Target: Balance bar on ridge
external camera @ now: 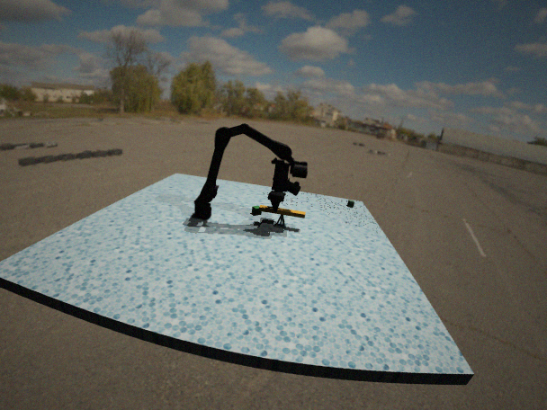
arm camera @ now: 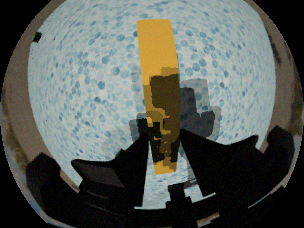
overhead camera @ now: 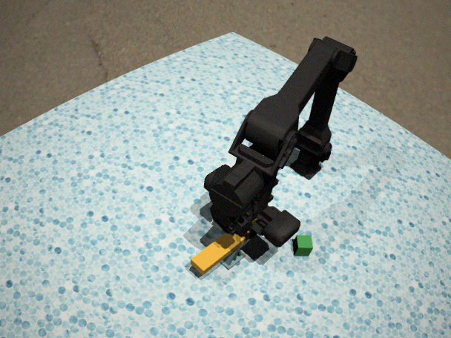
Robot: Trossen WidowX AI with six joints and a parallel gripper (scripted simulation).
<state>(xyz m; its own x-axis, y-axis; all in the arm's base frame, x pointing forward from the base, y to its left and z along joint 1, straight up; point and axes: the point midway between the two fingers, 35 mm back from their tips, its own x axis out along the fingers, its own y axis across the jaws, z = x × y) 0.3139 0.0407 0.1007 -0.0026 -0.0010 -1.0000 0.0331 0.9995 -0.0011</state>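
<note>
The yellow bar lies 30 mm ahead of my gripper tip.
</note>
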